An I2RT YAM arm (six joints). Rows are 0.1 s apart.
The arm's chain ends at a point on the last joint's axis. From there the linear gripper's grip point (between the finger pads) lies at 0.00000 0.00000 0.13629 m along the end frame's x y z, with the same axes.
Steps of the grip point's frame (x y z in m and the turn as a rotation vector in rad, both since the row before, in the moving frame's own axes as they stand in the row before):
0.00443, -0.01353, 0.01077, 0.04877, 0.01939, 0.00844
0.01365, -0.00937, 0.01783, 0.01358, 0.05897, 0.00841
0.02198, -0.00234, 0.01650, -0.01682, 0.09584, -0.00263
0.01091, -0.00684, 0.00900, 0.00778, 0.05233, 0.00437
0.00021, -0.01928, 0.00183, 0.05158, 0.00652, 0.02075
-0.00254, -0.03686, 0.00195, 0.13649, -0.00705, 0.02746
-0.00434, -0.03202, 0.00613, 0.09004, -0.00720, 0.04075
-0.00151, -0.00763, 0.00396, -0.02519, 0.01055, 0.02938
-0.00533, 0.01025, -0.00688, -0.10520, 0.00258, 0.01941
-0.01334, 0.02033, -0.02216, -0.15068, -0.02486, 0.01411
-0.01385, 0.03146, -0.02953, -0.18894, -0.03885, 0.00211
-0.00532, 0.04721, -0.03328, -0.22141, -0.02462, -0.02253
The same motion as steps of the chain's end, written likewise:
0.00176, -0.00690, 0.01096, 0.04877, 0.01939, 0.00844
0.00561, -0.00755, 0.01808, 0.01358, 0.05897, 0.00841
0.00894, -0.00461, 0.01714, -0.01682, 0.09584, -0.00263
0.00378, -0.00580, 0.00919, 0.00778, 0.05233, 0.00437
-0.00075, -0.01226, 0.00201, 0.05158, 0.00652, 0.02075
-0.00184, -0.01830, 0.00322, 0.13649, -0.00705, 0.02746
-0.00361, -0.01975, 0.00669, 0.09004, -0.00720, 0.04075
-0.00290, -0.01108, 0.00401, -0.02519, 0.01055, 0.02938
-0.00554, -0.00406, -0.00613, -0.10520, 0.00258, 0.01941
-0.00982, -0.00010, -0.02057, -0.15068, -0.02486, 0.01411
-0.00856, 0.00587, -0.02700, -0.18894, -0.03885, 0.00211
-0.00233, 0.01725, -0.02991, -0.22141, -0.02462, -0.02253

